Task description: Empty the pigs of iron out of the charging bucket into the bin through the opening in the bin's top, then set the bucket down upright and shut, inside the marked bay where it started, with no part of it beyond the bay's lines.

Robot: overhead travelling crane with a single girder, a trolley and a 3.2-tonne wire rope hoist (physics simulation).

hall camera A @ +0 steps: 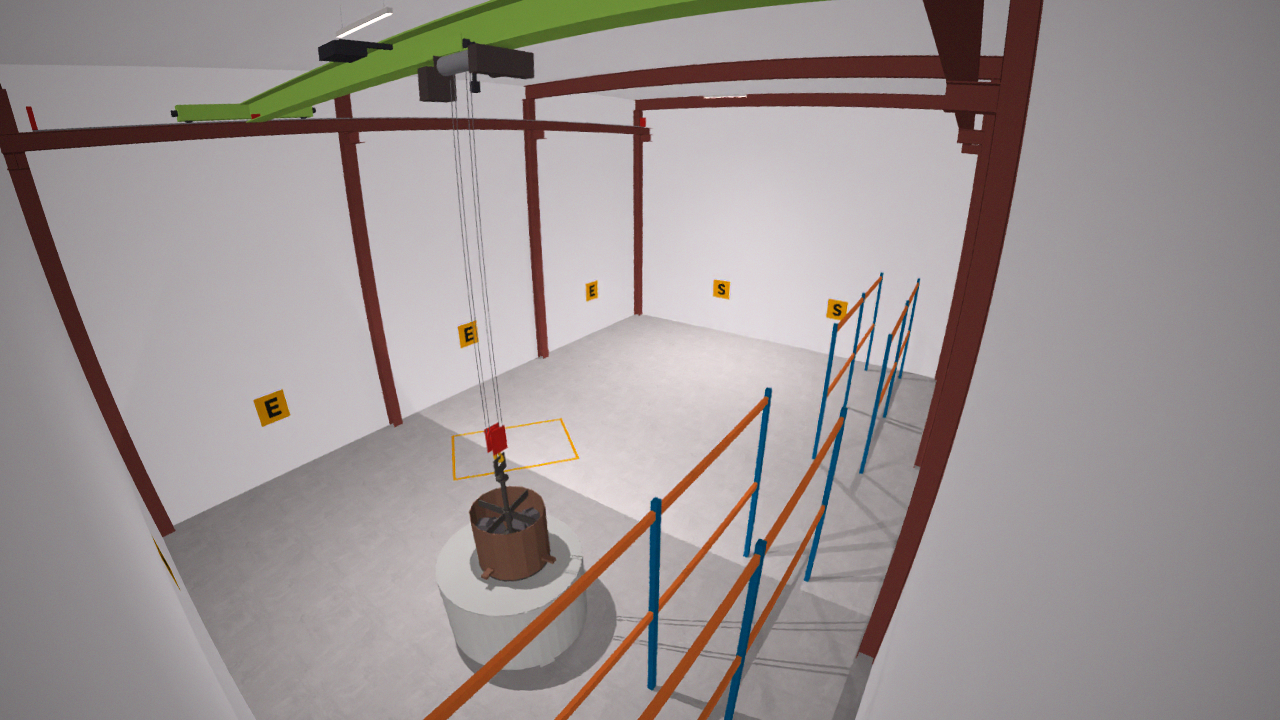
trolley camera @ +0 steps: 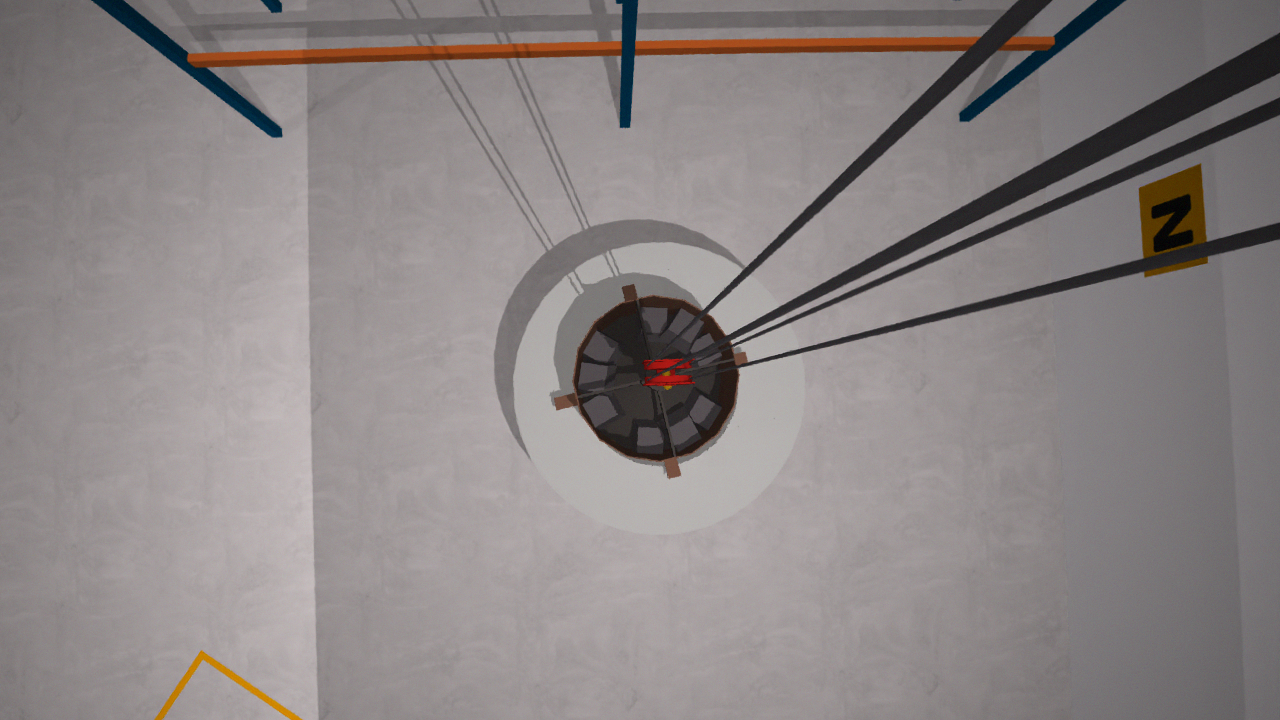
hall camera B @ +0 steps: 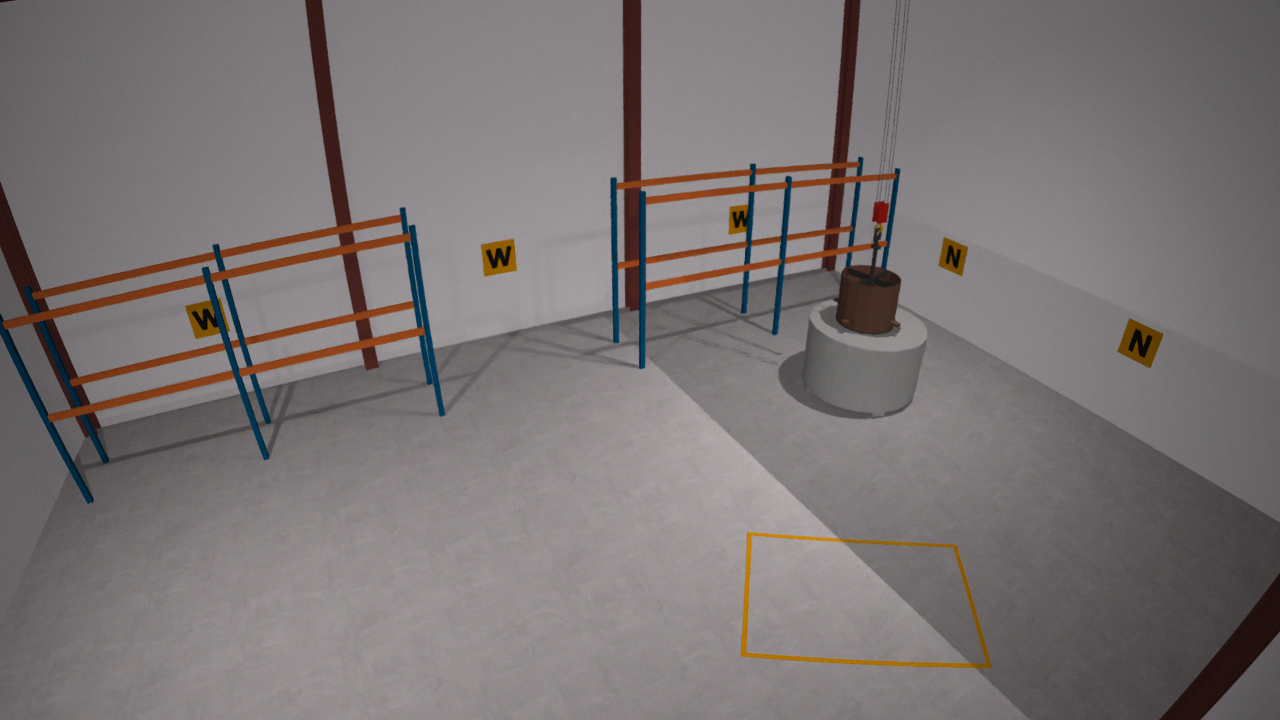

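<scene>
The brown charging bucket point(hall camera A: 512, 555) point(hall camera B: 866, 304) point(trolley camera: 729, 391) hangs upright from my hook. Grey pigs of iron point(trolley camera: 599, 411) lie in a ring inside it. My gripper, the hook point(hall camera A: 500, 467) point(hall camera B: 877, 234) below the red block, holds the bucket's central stem; in the trolley camera the block hides it. The bucket is over the middle of the round pale bin point(hall camera A: 514, 631) point(hall camera B: 863, 371) point(trolley camera: 644, 510), its feet at or just above the bin's top; contact cannot be told. The bucket hides the bin's opening. The yellow marked bay point(hall camera A: 570, 438) point(hall camera B: 745, 594) point(trolley camera: 250, 686) lies apart from the bin.
A blue and orange rack point(hall camera A: 654, 591) point(hall camera B: 641, 277) point(trolley camera: 447, 53) stands near the bin on the west side. A second rack point(hall camera A: 825, 394) point(hall camera B: 234, 358) stands farther south along that wall. The north wall, with an N sign point(hall camera B: 953, 256) point(trolley camera: 1172, 220), is close to the bin.
</scene>
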